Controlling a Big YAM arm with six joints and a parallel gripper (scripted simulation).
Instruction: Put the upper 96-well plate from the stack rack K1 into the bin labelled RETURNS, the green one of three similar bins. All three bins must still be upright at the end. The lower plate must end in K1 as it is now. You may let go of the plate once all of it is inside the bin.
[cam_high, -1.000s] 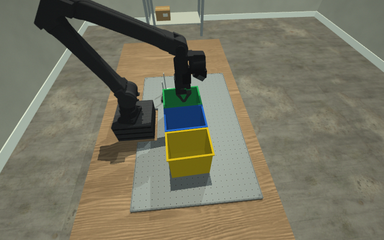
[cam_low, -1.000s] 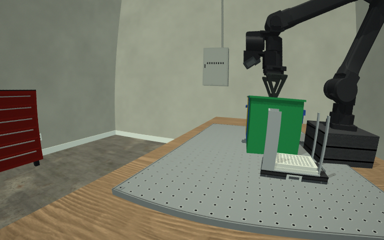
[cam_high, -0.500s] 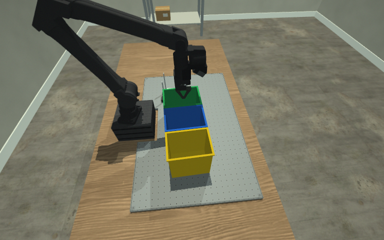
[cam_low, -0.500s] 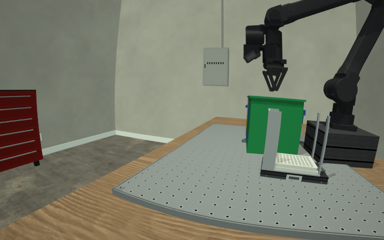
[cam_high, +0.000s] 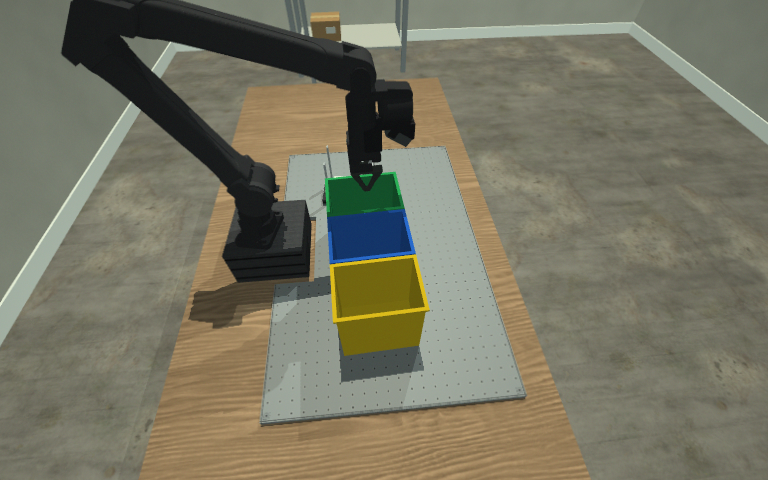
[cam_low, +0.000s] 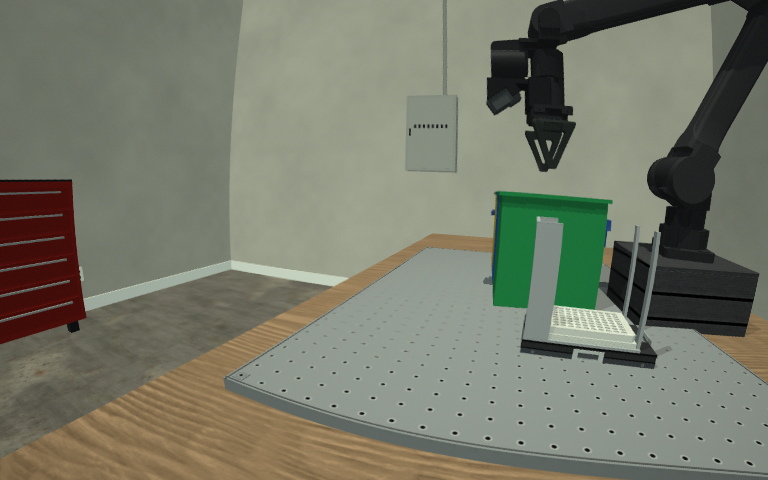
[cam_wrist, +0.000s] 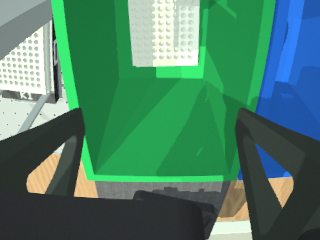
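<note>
Now: hand 14 cm above the green bin and 1 cm past it. Also, from my hand: grey rack panel (18 cm to the left, 14 cm below, 1 cm behind); then grey post (22 cm to the left, 14 cm below, 3 cm behind); then blue bin (14 cm below, 13 cm to the right, 3 cm ahead).
</note>
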